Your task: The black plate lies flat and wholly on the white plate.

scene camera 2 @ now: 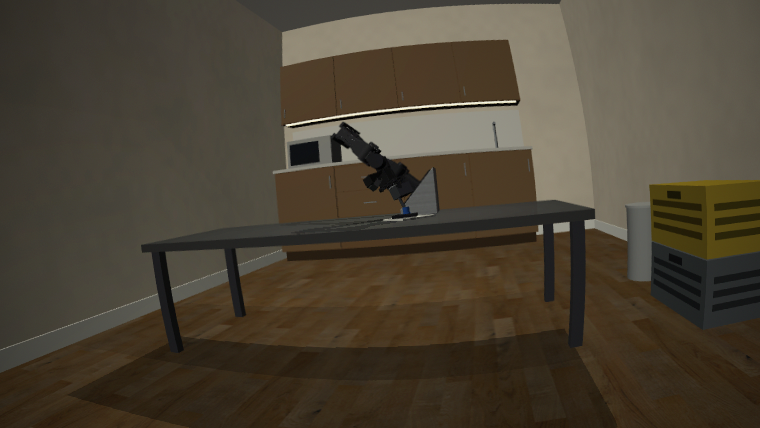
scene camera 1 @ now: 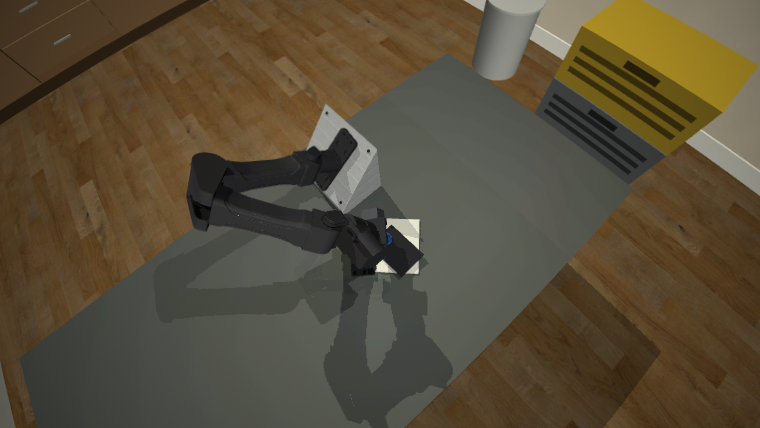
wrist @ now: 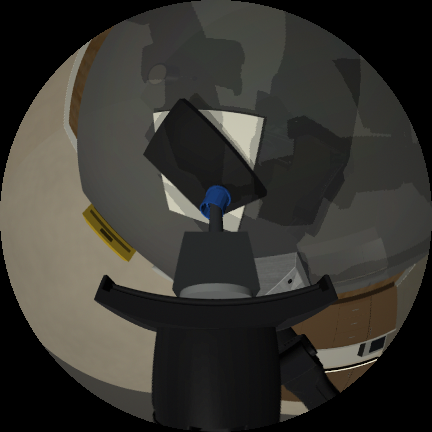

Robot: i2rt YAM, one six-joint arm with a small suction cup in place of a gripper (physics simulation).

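Pixels of known places: hand, tool point: (scene camera 1: 389, 239) (wrist: 215, 193); arm's base, link origin: (scene camera 2: 418, 188) (scene camera 1: 334, 160).
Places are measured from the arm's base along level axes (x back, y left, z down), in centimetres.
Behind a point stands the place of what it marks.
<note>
The black plate (scene camera 1: 405, 255) {x -33.1, y 0.8, z 8.8 cm} (scene camera 2: 399, 215) {x -36.7, y -0.9, z 8.8 cm} (wrist: 195, 145) {x -32.2, y -1.9, z 8.9 cm} is on the blue suction cup of my gripper (scene camera 1: 389, 238) {x -26.2, y 0.2, z 9.6 cm} (scene camera 2: 405, 210) (wrist: 215, 200), which holds it near one edge. It looks almost level, very low over or on the white plate (scene camera 1: 412, 225) {x -26.8, y 8.3, z 10.1 cm} (scene camera 2: 427, 215) {x -29.7, y 8.2, z 10.0 cm} (wrist: 245, 132) {x -30.8, y -6.5, z 10.1 cm}. I cannot tell whether they touch. The black plate is turned diagonally to the white one. In scene camera 1 its right and lower corners reach slightly past the white edges; in the wrist view several corners show outside the white outline. The arm hides part of the white plate in scene camera 1.
The plates are on the grey table (scene camera 1: 478, 159) {x -21.5, y 40.0, z 10.7 cm} (scene camera 2: 505, 213) {x -44.5, y 39.1, z 10.7 cm}, near the metal wedge base (scene camera 1: 366, 178) {x -10.4, y 4.2, z 0.5 cm} (scene camera 2: 428, 194) {x -10.3, y 6.1, z 2.6 cm} of my arm. Beyond the table stand a white bin (scene camera 1: 505, 42) (scene camera 2: 638, 241) and a yellow crate (scene camera 1: 670, 53) (scene camera 2: 678, 228) on a grey crate (scene camera 1: 590, 132) (scene camera 2: 678, 287).
</note>
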